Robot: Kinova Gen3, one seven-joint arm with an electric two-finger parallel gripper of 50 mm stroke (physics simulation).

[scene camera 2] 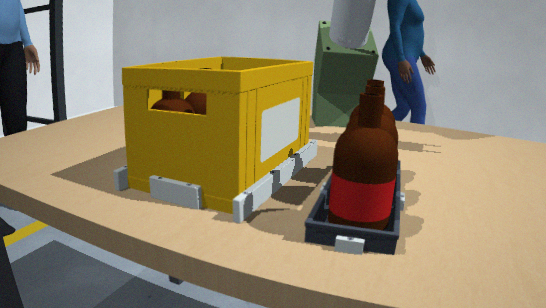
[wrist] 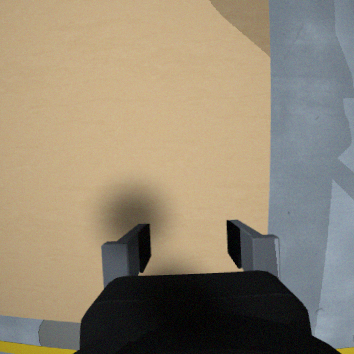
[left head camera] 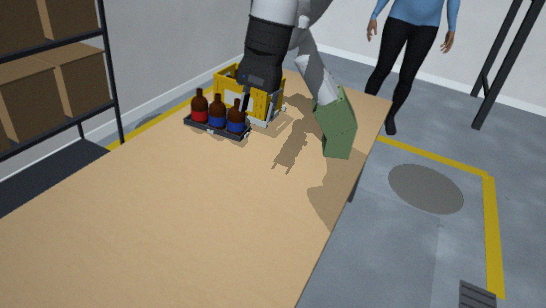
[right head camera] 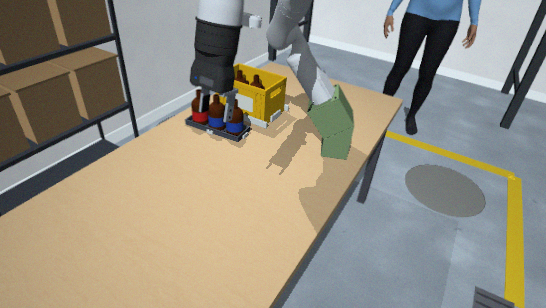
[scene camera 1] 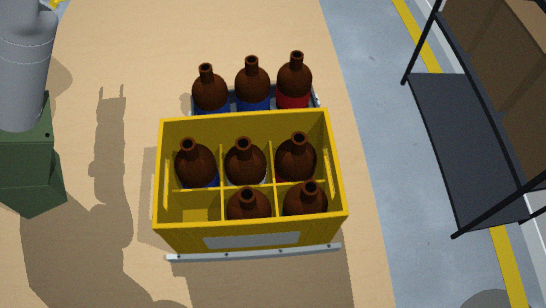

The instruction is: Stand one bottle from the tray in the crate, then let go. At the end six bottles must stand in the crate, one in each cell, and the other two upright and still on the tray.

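Seen in the pictures: gripper, between the fingertips: (wrist: 188, 237) (left head camera: 255, 115) (right head camera: 215, 115); arm's base, origin of its link: (scene camera 2: 348, 36) (left head camera: 327, 98) (right head camera: 323, 97) (scene camera 1: 15, 112).
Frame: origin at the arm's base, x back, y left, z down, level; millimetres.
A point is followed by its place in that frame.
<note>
The yellow crate (left head camera: 220, 85) {x -493, y -58, z 99 mm} (right head camera: 274, 106) {x -251, y -120, z 163 mm} (scene camera 1: 185, 239) {x -275, y -220, z 113 mm} (scene camera 2: 185, 145) {x -523, y -136, z 148 mm} has six cells. In scene camera 1 its near-left cell is empty; the other cells hold upright bottles. The dark tray (left head camera: 200, 129) {x -483, y 133, z 223 mm} (right head camera: 202, 128) {x -475, y 133, z 218 mm} (scene camera 2: 320, 235) {x -568, y 48, z 216 mm} beside it holds a red-label bottle (left head camera: 199, 114) {x -498, y 116, z 167 mm} (right head camera: 199, 114) {x -498, y 117, z 163 mm} (scene camera 1: 294, 82) {x -508, y 55, z 115 mm} (scene camera 2: 361, 195) {x -553, y 86, z 169 mm}, a middle blue-label bottle (left head camera: 217, 118) {x -411, y 117, z 159 mm} (right head camera: 216, 120) {x -410, y 118, z 166 mm} (scene camera 1: 252, 87) {x -425, y 56, z 114 mm} and an end blue-label bottle (left head camera: 236, 122) {x -325, y 116, z 152 mm} (right head camera: 235, 124) {x -321, y 111, z 161 mm} (scene camera 1: 210, 95) {x -343, y 52, z 115 mm}, all upright. My gripper (left head camera: 257, 113) {x -38, y 663, z -235 mm} (right head camera: 216, 115) {x -38, y 663, z -235 mm} (wrist: 188, 237) {x -38, y 663, z -235 mm} is open and empty, in the air above the table. It overlaps tray and crate in the head views; the wrist view shows no bottle.
Grey-white blocks (scene camera 1: 255, 252) (scene camera 2: 175, 192) line the crate's foot. The green arm base (left head camera: 336, 125) {x 64, y 49, z 76 mm} (right head camera: 332, 122) {x 64, y 48, z 65 mm} (scene camera 1: 30, 170) {x 5, y -70, z 81 mm} (scene camera 2: 345, 75) {x -14, y 0, z 93 mm} stands on the table beside the crate. A shelf rack (left head camera: 112, 85) (right head camera: 124, 82) with cartons is beyond the table edge. People stand beyond the table.
</note>
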